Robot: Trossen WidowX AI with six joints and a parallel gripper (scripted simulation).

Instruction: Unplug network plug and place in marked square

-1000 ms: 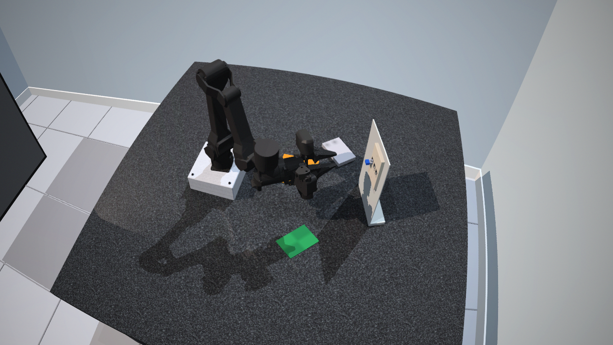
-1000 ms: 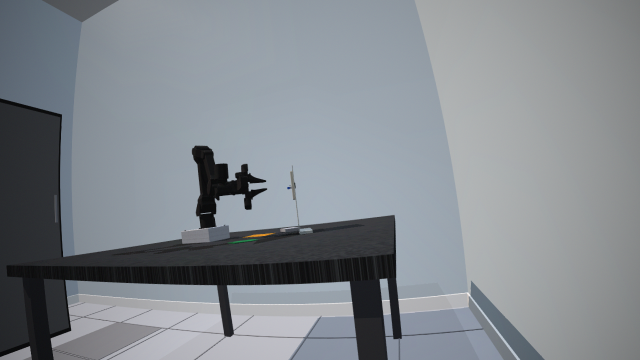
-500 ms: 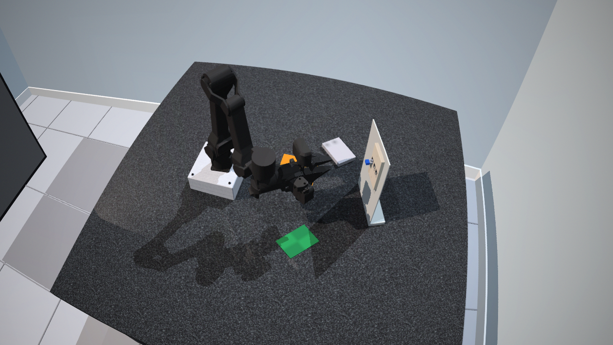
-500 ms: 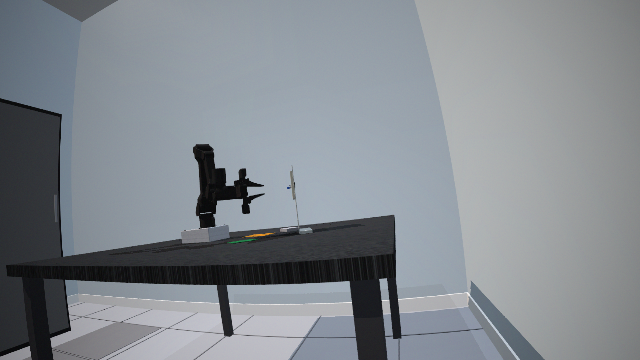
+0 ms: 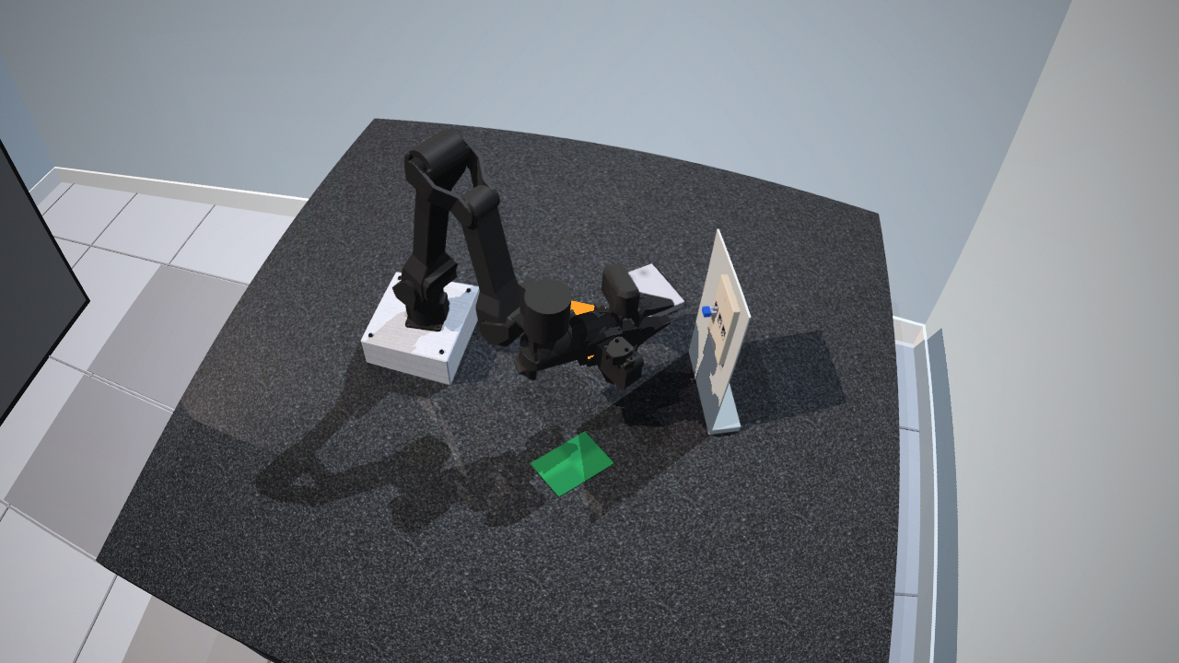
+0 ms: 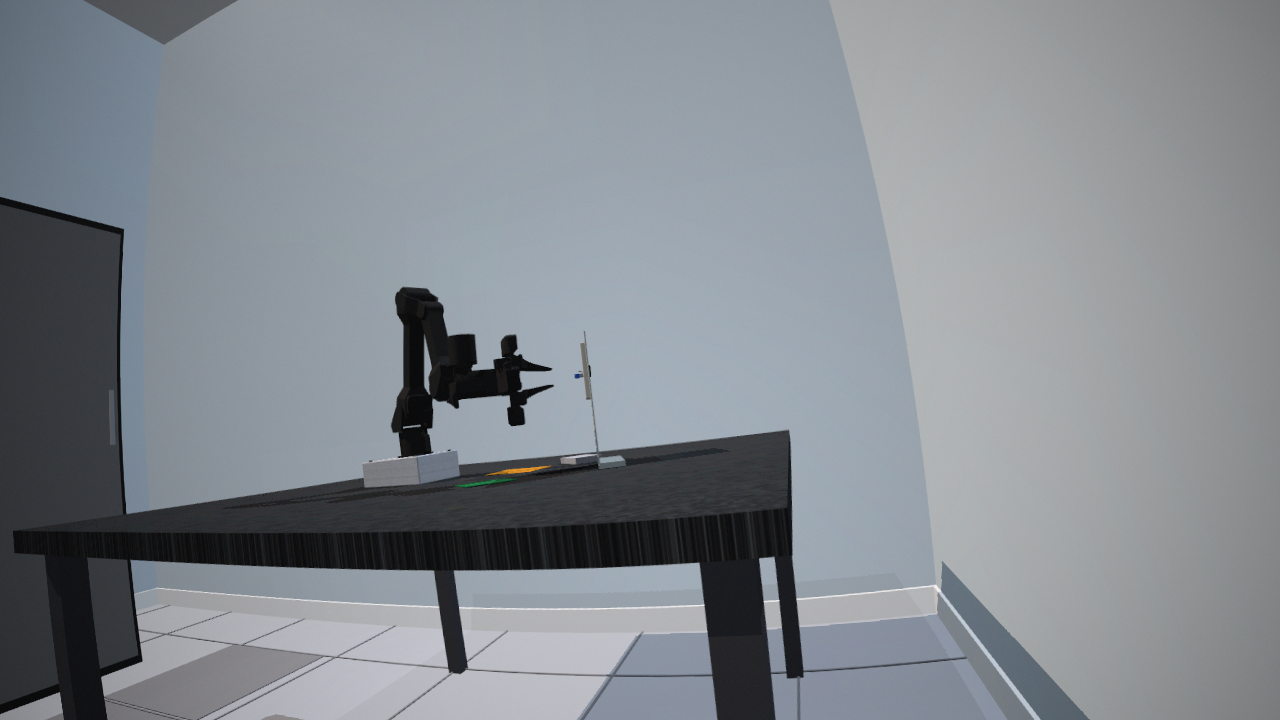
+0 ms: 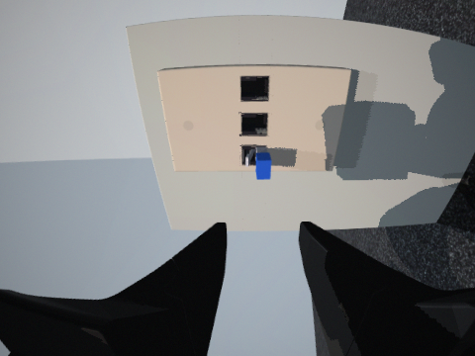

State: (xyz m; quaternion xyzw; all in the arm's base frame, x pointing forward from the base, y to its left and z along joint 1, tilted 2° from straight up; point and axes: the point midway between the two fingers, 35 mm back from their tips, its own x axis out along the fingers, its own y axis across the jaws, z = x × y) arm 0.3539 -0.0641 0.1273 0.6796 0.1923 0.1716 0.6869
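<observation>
Now: the network plug 6 cm ahead of my gripper tip and 1 cm to the left of it. From my gripper tip the other things lie so: upright panel 9 cm ahead, 1 cm to the left, 7 cm below; then thin grey tab 7 cm ahead, 2 cm to the left; then orange square 15 cm behind, 11 cm to the left, 20 cm below.
</observation>
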